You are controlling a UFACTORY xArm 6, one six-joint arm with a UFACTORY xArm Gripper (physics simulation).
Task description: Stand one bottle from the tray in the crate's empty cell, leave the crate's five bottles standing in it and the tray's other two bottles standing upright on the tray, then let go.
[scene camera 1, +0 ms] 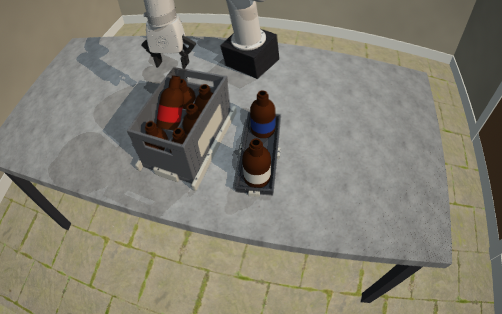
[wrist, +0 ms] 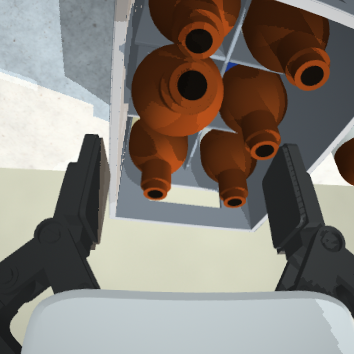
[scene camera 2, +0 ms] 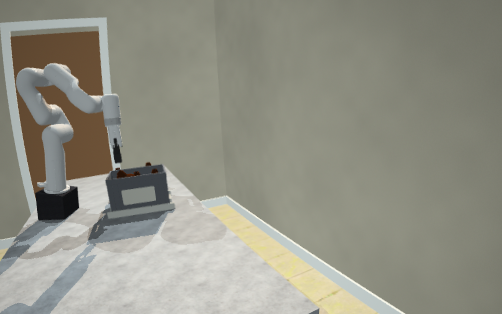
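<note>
The grey crate holds several brown bottles. A red-labelled bottle is in the cell at the middle of one long side; it sits higher than the bottles around it. Whether its base reaches the cell floor is hidden. On the dark tray, a blue-labelled bottle and a white-labelled bottle stand upright. Part of a brown bottle shows at the wrist view's right edge. My gripper is open and empty, above and beyond the crate's robot-side end.
The black robot base stands on the grey table, beyond the tray. Pale rails edge the crate's foot. The crate's walls rise around the bottles, and the tray lies close beside its long side.
</note>
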